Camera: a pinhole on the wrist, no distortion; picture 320 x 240 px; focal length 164.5 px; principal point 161.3 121.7 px. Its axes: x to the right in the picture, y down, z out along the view. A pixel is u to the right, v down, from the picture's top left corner.
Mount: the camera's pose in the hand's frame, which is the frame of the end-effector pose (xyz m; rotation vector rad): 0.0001 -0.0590 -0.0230 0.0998 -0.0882 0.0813
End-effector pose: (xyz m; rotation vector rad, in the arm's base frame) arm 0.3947 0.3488 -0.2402 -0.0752 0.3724 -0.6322
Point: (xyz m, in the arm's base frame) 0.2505 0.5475 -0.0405
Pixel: outside the picture
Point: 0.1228 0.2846 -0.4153
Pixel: behind the camera
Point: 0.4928 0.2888 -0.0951
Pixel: 234.8 168.5
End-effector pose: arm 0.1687 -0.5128 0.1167 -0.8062 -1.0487 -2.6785
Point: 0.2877 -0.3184 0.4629
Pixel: 222.5 200.7
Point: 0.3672 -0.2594 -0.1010
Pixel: outside the picture
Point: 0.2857 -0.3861 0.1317
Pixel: 96.4 155.2
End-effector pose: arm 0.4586 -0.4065 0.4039 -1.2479 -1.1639 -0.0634
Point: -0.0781 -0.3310 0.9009
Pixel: outside the picture
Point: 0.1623 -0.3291 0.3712
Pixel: 104.6 105.2
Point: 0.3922 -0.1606 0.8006
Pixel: outside the picture
